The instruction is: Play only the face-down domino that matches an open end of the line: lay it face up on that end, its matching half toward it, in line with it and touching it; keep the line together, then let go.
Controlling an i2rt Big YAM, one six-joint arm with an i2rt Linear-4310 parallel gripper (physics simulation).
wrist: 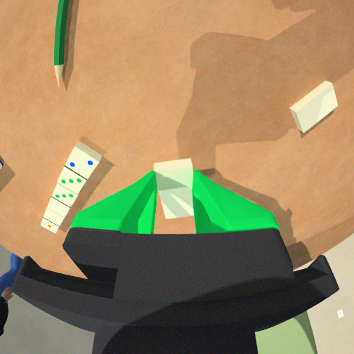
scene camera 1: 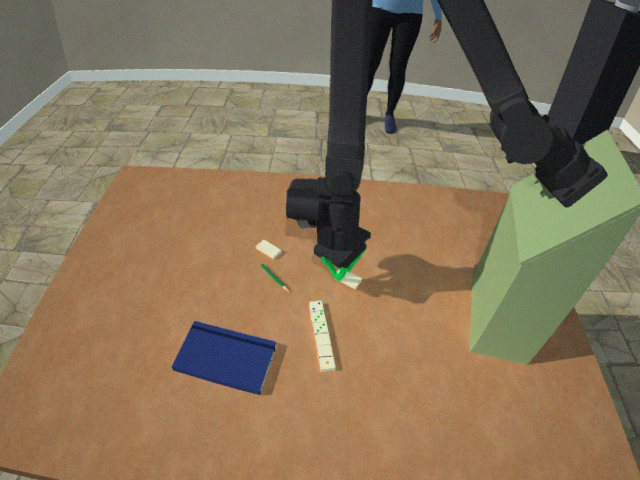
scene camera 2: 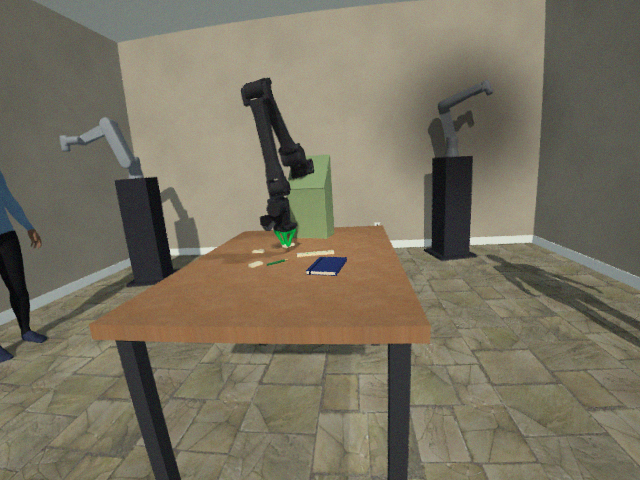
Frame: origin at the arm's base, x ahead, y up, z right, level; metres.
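Seen in the pictures: gripper, fingertip midpoint: (scene camera 1: 341,275) (scene camera 2: 286,245); arm's base at its link origin: (scene camera 1: 571,177) (scene camera 2: 302,169).
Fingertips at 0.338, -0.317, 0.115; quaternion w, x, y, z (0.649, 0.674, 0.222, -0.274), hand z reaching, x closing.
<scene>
Offsets run from my fingertips to a thing's top centre, as dx, dy, dz. "spot": to the spot under its first point.
My gripper (scene camera 1: 338,277) (scene camera 2: 285,245) (wrist: 174,177) is shut on a face-down domino {-0.011, +0.005, -0.010} (scene camera 1: 351,279) (wrist: 175,192), with one green finger on each long side. It is at or very near table height; a slight lift cannot be told. The face-up line {spot: +0.063, -0.025, -0.130} (scene camera 1: 322,338) (scene camera 2: 315,253) (wrist: 65,190) lies straight and together, with a blue two at the end nearer the gripper and an orange one at the far end. A second face-down domino {+0.138, -0.025, +0.122} (scene camera 1: 268,249) (scene camera 2: 255,264) lies past the pencil. A third face-down domino {-0.064, -0.025, +0.127} (scene camera 2: 257,251) (wrist: 315,107) is hidden behind the arm in scene camera 1. The pips underneath are hidden.
A green pencil {+0.133, -0.027, +0.034} (scene camera 1: 273,277) (scene camera 2: 276,262) (wrist: 61,37) lies between the second domino and the line. A blue notebook {+0.247, -0.020, -0.145} (scene camera 1: 225,356) (scene camera 2: 326,265) lies beside the line. A tall green block (scene camera 1: 516,289) (scene camera 2: 312,206) stands on the table near the arm's elbow side.
</scene>
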